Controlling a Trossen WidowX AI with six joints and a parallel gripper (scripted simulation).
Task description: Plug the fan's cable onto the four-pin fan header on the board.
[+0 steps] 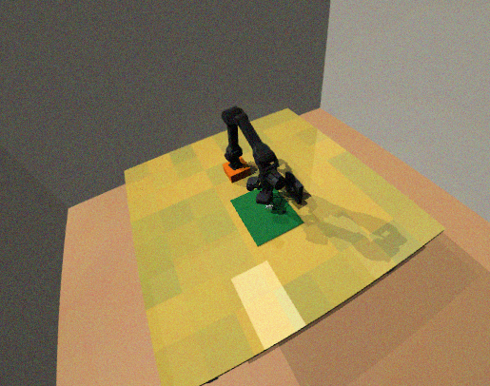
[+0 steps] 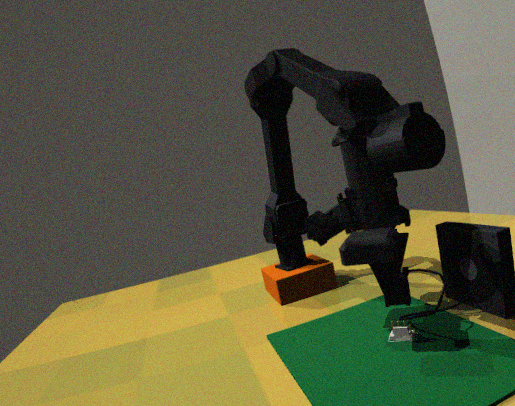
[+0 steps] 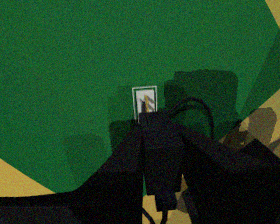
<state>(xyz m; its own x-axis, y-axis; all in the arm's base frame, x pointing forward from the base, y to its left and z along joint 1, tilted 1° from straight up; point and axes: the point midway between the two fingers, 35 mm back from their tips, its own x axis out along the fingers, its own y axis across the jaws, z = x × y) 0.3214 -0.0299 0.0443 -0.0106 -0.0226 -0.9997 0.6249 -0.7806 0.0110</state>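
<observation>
The pale header is 7 cm below my gripper tip and 1 cm ahead of it. Also, from my gripper tip: green board 8 cm below, 3 cm to the right, 1 cm ahead; then black plug 1 cm to the left, 1 cm ahead, 1 cm above; then black fan 14 cm to the left, 2 cm ahead, 1 cm below.
</observation>
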